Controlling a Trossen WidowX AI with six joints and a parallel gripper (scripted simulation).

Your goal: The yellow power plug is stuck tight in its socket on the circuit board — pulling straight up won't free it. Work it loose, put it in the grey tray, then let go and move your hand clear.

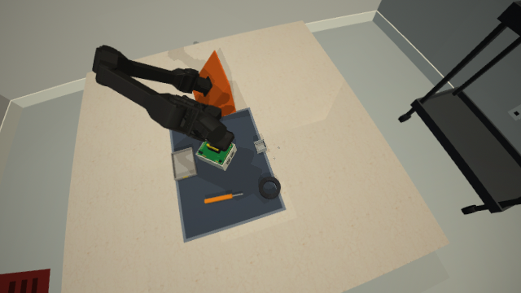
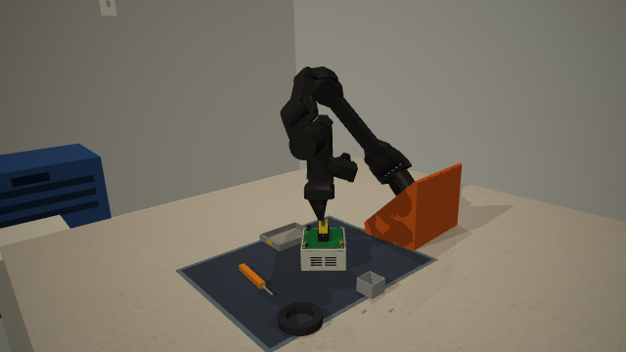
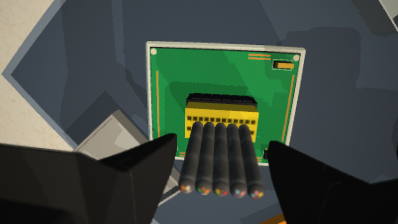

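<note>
My gripper tip is 2 cm above the yellow power plug. Also, from my gripper tip: dark mat: 11 cm below, 5 cm ahead.
</note>
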